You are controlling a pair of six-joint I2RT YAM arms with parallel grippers.
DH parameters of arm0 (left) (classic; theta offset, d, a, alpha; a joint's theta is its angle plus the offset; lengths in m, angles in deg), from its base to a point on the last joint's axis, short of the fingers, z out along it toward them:
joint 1: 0 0.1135 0.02 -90
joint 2: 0 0 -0.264 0
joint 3: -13.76 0 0.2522 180
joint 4: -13.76 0 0.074 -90
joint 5: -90 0 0 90
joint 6: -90 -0.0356 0 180
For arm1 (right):
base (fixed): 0 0 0 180
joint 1: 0 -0.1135 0.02 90
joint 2: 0 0 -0.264 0
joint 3: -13.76 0 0.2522 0
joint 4: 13.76 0 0.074 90
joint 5: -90 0 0 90
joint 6: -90 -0.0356 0 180
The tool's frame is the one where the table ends.
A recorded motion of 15 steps. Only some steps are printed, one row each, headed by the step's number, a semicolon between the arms.
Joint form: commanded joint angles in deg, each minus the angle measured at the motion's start. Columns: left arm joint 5, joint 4, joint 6, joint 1, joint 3, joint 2; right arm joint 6, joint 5, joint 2, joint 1, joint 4, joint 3.
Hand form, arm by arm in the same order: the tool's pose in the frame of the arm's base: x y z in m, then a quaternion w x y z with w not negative. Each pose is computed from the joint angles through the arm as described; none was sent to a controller.
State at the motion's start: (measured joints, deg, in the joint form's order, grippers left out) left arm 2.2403 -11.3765 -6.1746 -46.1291 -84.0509 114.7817; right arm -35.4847 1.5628 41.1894 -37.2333 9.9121 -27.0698
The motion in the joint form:
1: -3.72 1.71 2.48 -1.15 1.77 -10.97; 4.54 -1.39 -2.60 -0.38 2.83 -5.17
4: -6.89 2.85 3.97 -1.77 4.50 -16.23; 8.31 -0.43 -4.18 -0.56 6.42 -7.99
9: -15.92 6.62 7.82 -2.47 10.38 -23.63; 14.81 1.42 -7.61 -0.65 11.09 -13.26
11: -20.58 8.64 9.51 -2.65 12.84 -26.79; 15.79 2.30 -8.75 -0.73 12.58 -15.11
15: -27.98 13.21 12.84 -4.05 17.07 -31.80; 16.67 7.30 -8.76 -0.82 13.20 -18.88
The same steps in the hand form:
1: 0.2888 -0.3141 0.2790 0.45163 0.38057 0.78363 -0.19268; 0.1325 0.1022 0.2748 0.47861 -0.04825 0.81315 0.32771
4: 0.2711 -0.3043 0.3009 0.46402 0.38081 0.76505 -0.23315; 0.1261 0.0987 0.2897 0.48982 -0.08076 0.80641 0.32135
9: 0.2433 -0.2887 0.3200 0.45917 0.38927 0.72960 -0.32451; 0.1113 0.0889 0.3209 0.52527 -0.13385 0.77782 0.31807
11: 0.2316 -0.2813 0.3280 0.45457 0.39625 0.70820 -0.36715; 0.1052 0.0851 0.3315 0.53384 -0.14472 0.76757 0.32389
15: 0.2075 -0.2730 0.3397 0.44323 0.41220 0.66357 -0.43968; 0.0982 0.0838 0.3525 0.53785 -0.17642 0.74243 0.35833

